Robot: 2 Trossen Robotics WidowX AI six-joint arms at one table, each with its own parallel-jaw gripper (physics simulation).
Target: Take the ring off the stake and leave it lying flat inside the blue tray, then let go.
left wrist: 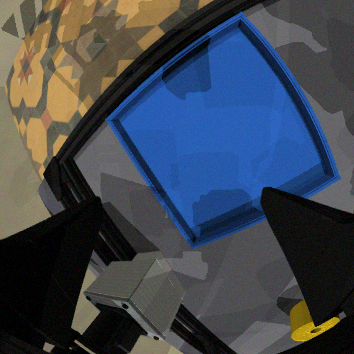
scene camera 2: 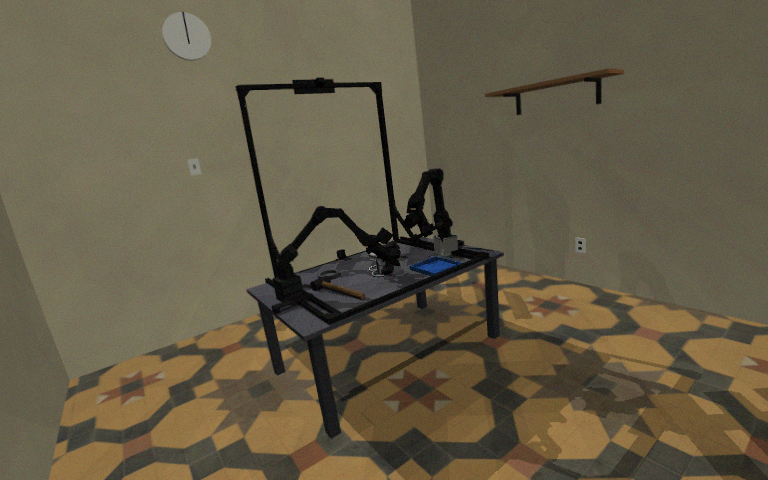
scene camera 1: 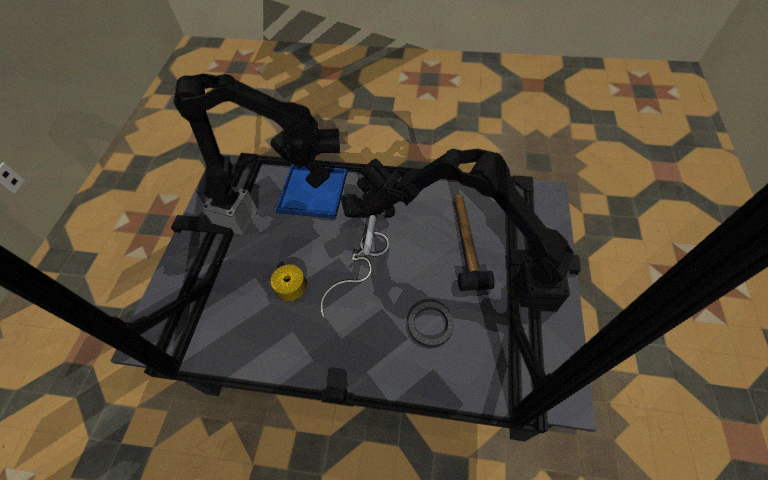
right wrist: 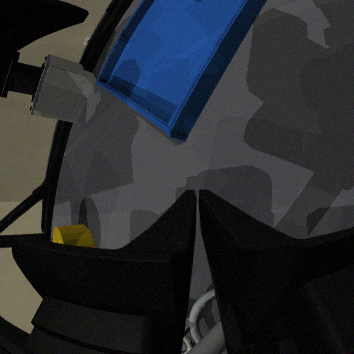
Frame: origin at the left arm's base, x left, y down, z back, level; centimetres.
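Where they show: left gripper, fingertip midpoint: (left wrist: 183, 200) (scene camera 2: 434, 246) (scene camera 1: 300, 171); right gripper, fingertip midpoint: (scene camera 2: 399, 265) (scene camera 1: 351, 216) (right wrist: 195, 197); left arm's base, link origin: (left wrist: 120, 318) (scene camera 2: 444, 236) (scene camera 1: 225, 199) (right wrist: 38, 81); right arm's base, link origin: (scene camera 2: 286, 277) (scene camera 1: 546, 276).
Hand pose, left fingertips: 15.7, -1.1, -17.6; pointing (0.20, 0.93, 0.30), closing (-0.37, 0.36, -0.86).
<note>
Each offset is from my left fingertips to the top centre of the thing, as dx, dy, dz. "spot": to the spot under its first point.
A light grey ring @(-13.5, +8.7, -27.0) (scene camera 1: 387, 244) (right wrist: 194, 315) is around a pale upright stake @(-14.8, +0.9, -27.6) (scene camera 1: 369, 237) (right wrist: 210, 340) near the table's middle; the fingers hide part of both in the right wrist view. My right gripper (scene camera 1: 369, 210) (scene camera 2: 387, 270) (right wrist: 195, 197) is over the stake's area, its fingertips almost together, with no thing seen held between them; the ring shows through the gap farther back. The blue tray @(+1.4, +9.2, -1.6) (scene camera 1: 314, 200) (scene camera 2: 434, 266) (left wrist: 210, 130) (right wrist: 175, 65) lies flat with no ring in it. My left gripper (scene camera 1: 317, 177) (scene camera 2: 423, 229) (left wrist: 183, 200) is open and empty, above the tray.
A thin pale cord @(spot: -21.3, +11.0, -29.4) (scene camera 1: 370, 271) curls beside the stake. A yellow roll @(-32.4, +6.4, -9.2) (scene camera 1: 289, 285) (left wrist: 305, 325) (right wrist: 75, 236) stands front left in scene camera 1. A larger dark grey ring @(spot: -33.1, +10.0, -45.1) (scene camera 1: 411, 322) lies front right. A hammer @(-3.4, +6.4, -53.9) (scene camera 1: 467, 237) (scene camera 2: 342, 289) lies right of the stake.
</note>
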